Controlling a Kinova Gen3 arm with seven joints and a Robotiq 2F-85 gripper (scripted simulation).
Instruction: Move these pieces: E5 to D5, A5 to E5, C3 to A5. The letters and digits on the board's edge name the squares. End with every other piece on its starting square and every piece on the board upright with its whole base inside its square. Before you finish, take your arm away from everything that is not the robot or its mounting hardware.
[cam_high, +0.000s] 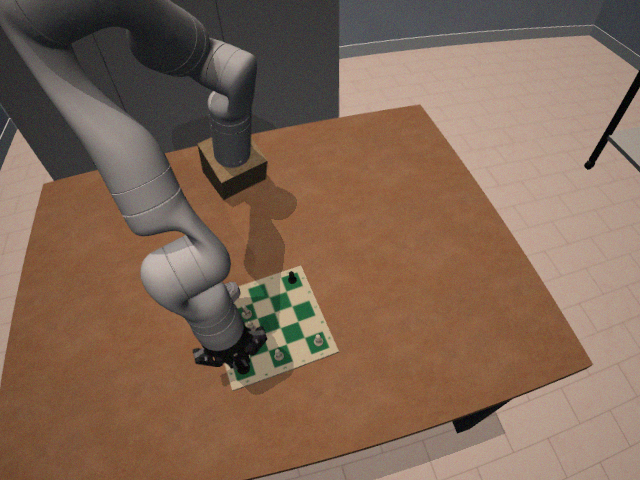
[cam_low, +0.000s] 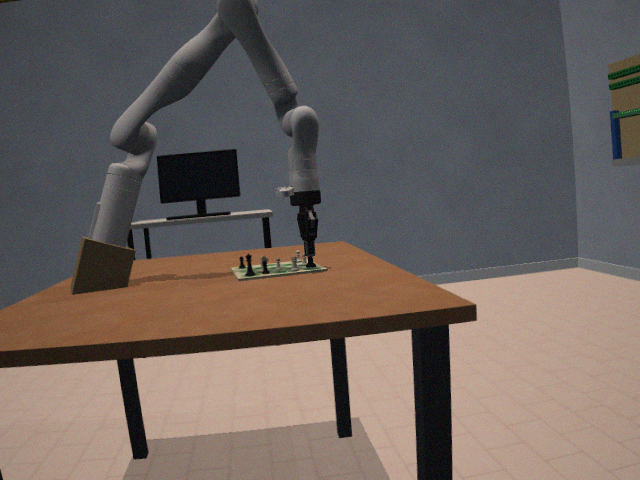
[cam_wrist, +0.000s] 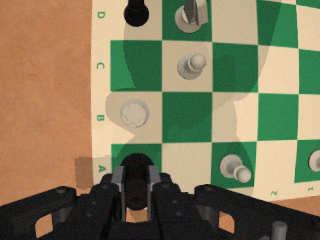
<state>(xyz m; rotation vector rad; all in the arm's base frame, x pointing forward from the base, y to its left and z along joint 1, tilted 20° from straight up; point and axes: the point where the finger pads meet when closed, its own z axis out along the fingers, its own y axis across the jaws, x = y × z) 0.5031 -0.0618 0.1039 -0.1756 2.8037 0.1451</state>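
My gripper is now 2 cm above the tall black piece. Round my hand: white rook (4 cm behind, 1 cm to the right, 3 cm below); chessboard (9 cm behind, 6 cm to the left, 5 cm below).
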